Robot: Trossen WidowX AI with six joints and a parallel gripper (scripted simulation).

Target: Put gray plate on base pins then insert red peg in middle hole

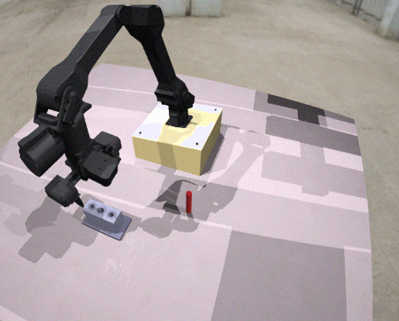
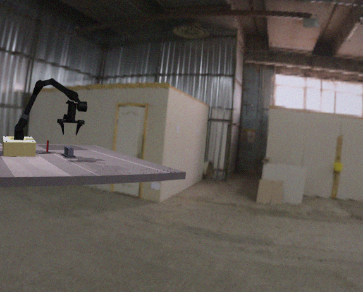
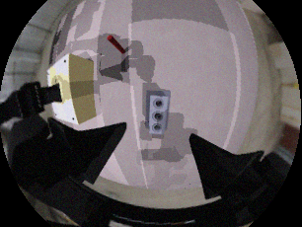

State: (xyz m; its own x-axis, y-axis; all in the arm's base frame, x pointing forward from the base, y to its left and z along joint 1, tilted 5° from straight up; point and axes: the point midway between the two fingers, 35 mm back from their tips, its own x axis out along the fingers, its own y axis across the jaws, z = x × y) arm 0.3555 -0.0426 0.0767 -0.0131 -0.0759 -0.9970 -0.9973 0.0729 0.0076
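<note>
Now: the red peg 180 mm to the left of my gripper tip, 130 mm behind it and 100 mm below it. From my gripper tip the other things lie so: gray plate: 90 mm below, 10 mm to the right; then base: 130 mm below, 10 mm to the right.
</note>
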